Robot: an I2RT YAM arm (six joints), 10 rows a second.
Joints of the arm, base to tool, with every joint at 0 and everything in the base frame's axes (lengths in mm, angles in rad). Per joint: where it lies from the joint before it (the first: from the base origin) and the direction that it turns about. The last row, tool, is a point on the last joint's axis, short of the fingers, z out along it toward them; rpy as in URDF.
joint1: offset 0.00 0.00 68.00 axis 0 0 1
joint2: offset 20.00 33.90 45.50 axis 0 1 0
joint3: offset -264.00 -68.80 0.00 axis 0 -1 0
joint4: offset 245.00 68.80 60.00 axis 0 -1 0
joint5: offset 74.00 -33.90 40.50 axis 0 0 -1
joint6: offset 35.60 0.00 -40.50 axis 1 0 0
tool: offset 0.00 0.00 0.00 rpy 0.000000 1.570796 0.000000
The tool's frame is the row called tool.
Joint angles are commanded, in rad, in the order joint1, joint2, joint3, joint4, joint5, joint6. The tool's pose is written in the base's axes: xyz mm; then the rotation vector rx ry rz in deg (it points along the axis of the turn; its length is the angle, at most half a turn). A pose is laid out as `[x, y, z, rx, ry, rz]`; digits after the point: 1 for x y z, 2 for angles.
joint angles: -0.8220, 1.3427, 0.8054, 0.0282, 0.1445, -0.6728
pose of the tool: [198.3, -220.9, 243.6, 15.08, 128.25, -58.33]
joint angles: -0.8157, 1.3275, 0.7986, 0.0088, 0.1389, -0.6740
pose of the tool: [197.2, -216.7, 243.6, 14.38, 128.82, -57.52]
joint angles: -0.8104, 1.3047, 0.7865, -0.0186, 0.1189, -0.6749
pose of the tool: [194.8, -210.9, 243.1, 13.20, 129.54, -55.74]
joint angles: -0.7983, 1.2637, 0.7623, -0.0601, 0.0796, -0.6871
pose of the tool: [191.0, -200.0, 241.7, 10.15, 130.56, -52.75]
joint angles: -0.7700, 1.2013, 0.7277, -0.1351, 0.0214, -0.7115
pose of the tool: [186.1, -181.5, 238.7, 4.62, 132.44, -47.72]
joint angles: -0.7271, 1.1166, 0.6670, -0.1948, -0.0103, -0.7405
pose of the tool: [178.4, -158.3, 232.5, -1.24, 133.74, -44.22]
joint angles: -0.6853, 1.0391, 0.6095, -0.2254, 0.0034, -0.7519
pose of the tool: [170.9, -139.8, 226.8, -4.36, 134.23, -43.75]
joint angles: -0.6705, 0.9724, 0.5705, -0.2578, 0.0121, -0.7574
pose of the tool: [161.8, -128.9, 223.8, -5.45, 134.53, -43.81]
